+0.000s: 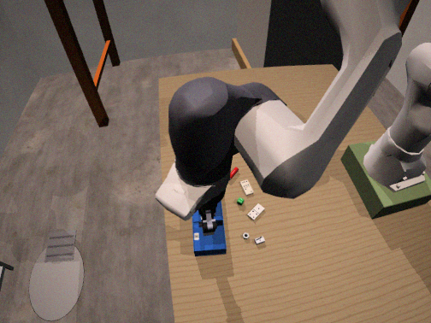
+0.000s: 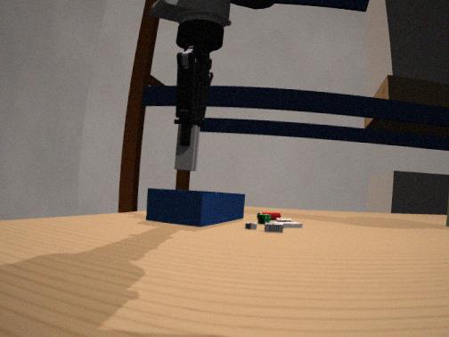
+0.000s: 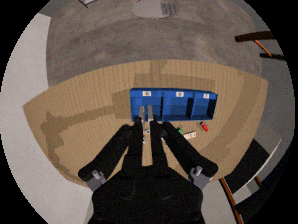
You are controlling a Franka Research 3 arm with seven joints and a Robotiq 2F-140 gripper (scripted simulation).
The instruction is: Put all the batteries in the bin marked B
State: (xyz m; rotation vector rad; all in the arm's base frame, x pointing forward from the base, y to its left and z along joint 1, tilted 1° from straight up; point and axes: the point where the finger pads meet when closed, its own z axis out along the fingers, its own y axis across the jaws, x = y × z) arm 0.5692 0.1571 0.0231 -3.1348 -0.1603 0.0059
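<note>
Now: the red battery 8 cm behind my hand, 22 cm to the right of it and 10 cm below it. From my hand the other things lie so: blue bin: 9 cm to the right, 9 cm below; then grey ring: 10 cm behind, 1 cm to the right, 11 cm below; then green cube: 10 cm behind, 12 cm to the right, 10 cm below.
</note>
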